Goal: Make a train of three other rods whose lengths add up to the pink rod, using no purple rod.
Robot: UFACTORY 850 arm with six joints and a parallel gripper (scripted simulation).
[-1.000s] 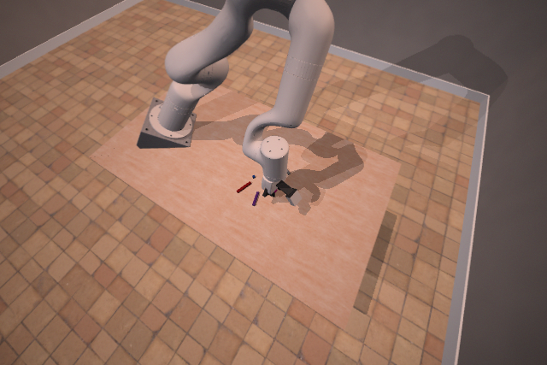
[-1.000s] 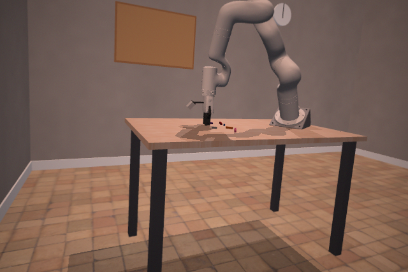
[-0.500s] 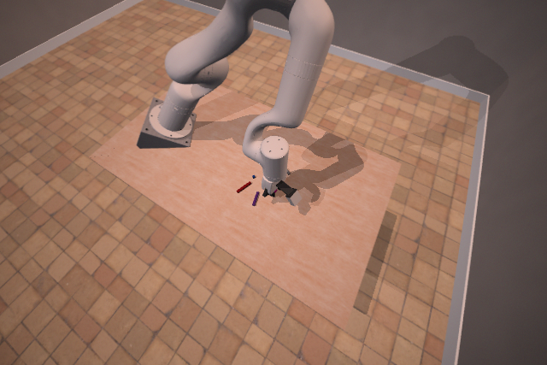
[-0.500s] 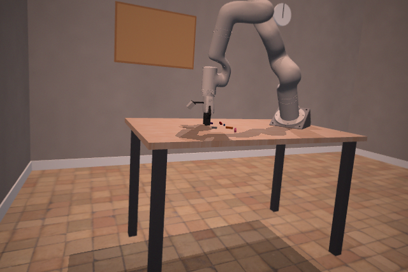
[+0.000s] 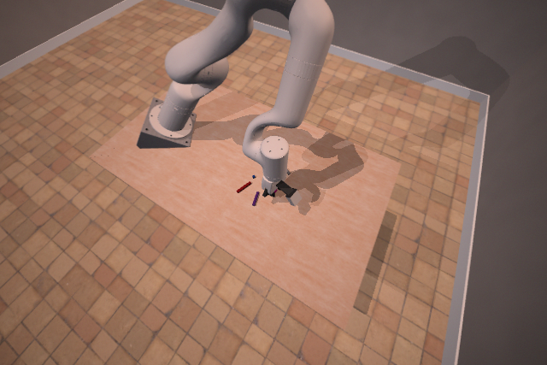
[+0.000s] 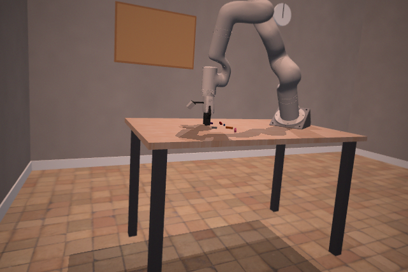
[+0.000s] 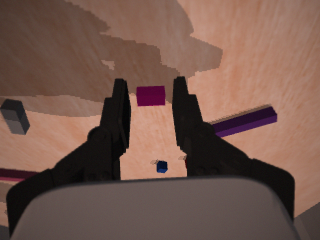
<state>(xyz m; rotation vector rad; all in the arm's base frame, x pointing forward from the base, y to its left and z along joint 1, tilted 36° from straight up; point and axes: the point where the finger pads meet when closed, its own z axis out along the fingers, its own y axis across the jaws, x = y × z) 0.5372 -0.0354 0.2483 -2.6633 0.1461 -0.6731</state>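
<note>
My hand is 20 mm above the magenta rod. Round my hand: blue rod: 110 mm behind, 10 mm to the right, 20 mm below; then grey rod: 20 mm behind, 110 mm to the left, 20 mm below; then purple rod: 40 mm behind, 80 mm to the right, 20 mm below.
</note>
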